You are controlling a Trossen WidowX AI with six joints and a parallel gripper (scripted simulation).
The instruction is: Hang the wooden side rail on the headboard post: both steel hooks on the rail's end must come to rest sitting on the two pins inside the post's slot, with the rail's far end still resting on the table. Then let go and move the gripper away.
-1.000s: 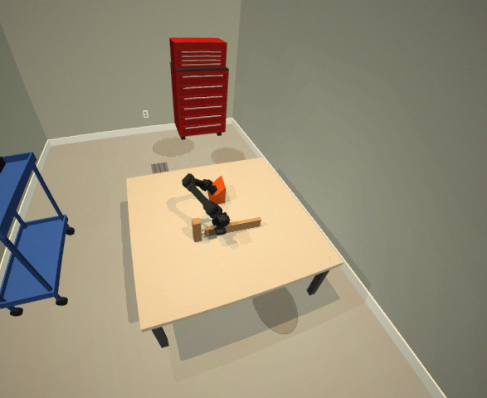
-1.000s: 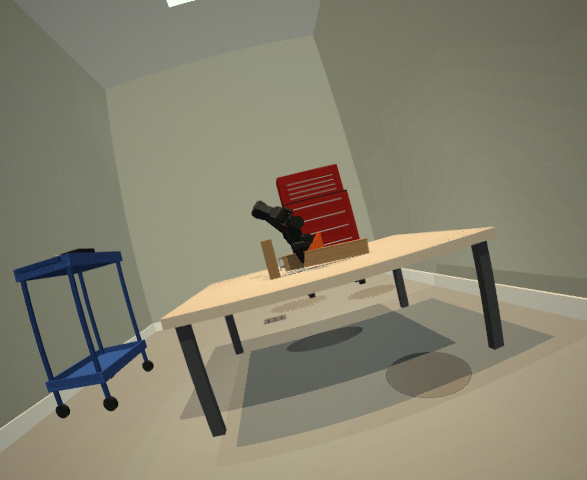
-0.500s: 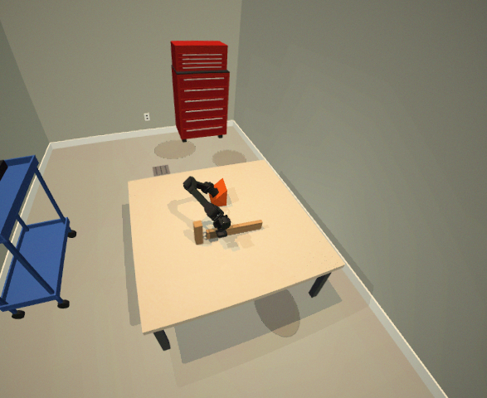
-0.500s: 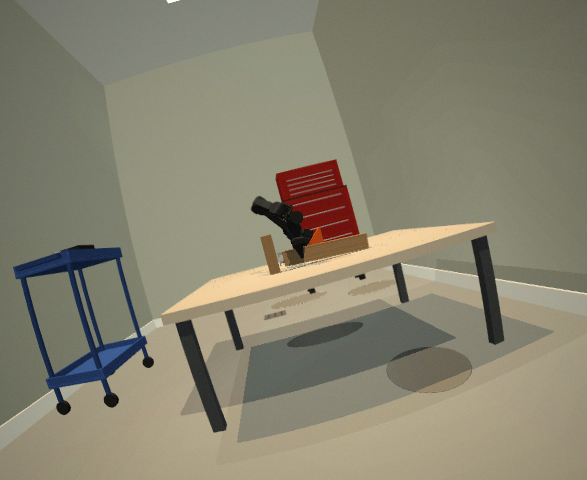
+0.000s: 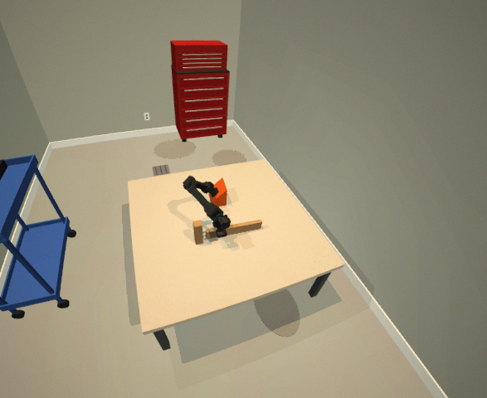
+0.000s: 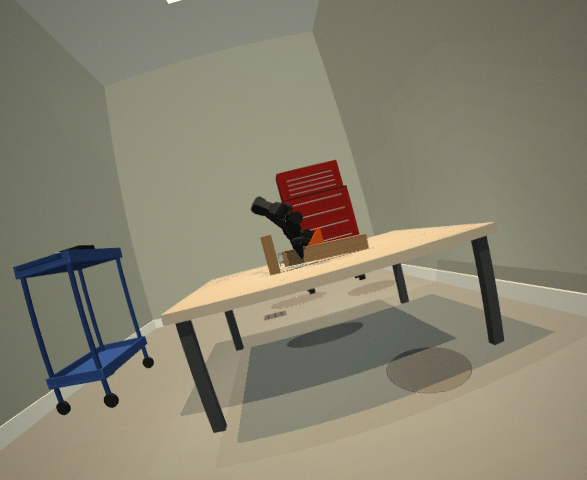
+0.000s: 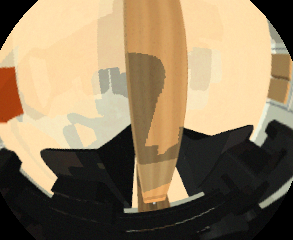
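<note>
The upright headboard post lies 13 cm to the right of my gripper tip and 4 cm above it.
</note>
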